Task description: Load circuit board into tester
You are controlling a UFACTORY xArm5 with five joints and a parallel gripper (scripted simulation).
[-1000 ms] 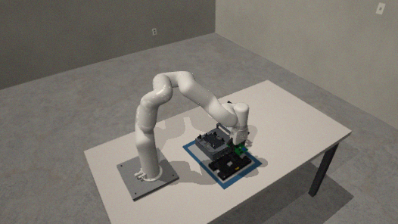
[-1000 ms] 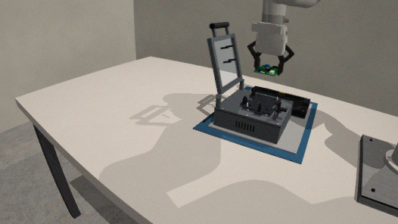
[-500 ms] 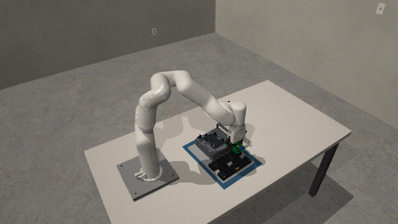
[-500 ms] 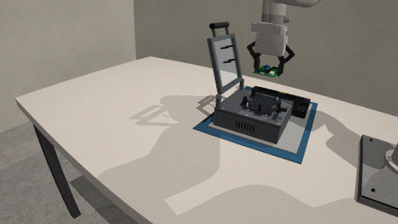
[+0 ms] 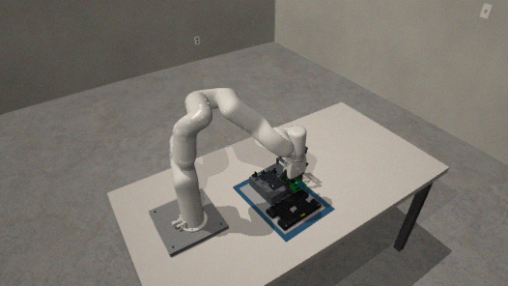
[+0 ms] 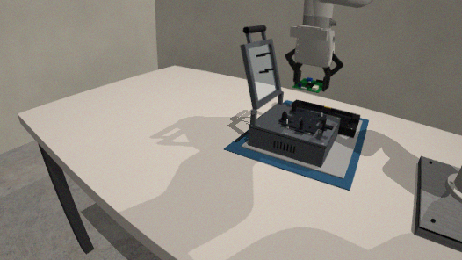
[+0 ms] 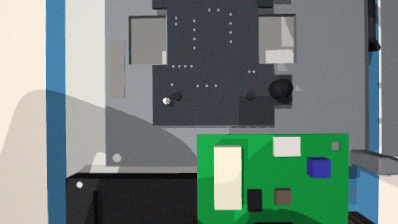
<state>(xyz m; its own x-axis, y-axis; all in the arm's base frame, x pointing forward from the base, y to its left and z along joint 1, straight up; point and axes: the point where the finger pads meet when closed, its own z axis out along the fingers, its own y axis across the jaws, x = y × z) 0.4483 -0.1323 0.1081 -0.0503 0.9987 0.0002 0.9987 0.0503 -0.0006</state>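
Right now the dark nest is 3 cm behind my hand, 12 cm to the left of it and 6 cm below it. The rest, counted from my hand: green circuit board right at my hand; tester lid 9 cm ahead, 12 cm to the left, 6 cm above.
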